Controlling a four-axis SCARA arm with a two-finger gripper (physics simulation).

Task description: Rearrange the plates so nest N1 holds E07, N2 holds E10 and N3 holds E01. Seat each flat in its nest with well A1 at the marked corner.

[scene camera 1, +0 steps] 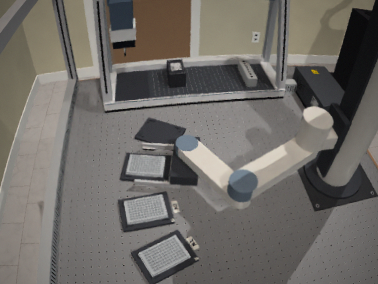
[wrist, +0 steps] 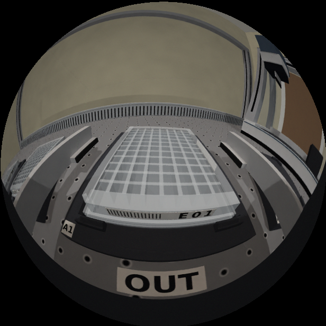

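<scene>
Plate E01 lies in the nest labelled OUT, its E01 label facing the wrist camera. My gripper is open and low, with one finger on each side of E01 and a gap on both sides. Nest N3 is dark and holds no plate. A plate sits in nest N2. Another plate sits in nest N1. Their plate names cannot be read. In the wrist view, the A1 tag is at the OUT nest's near left corner.
A white-framed station with a dark deck stands at the back, bearing a black box and a pale strip block. A blue and white tool head hangs above it. A dark cabinet stands near my arm's column at the right.
</scene>
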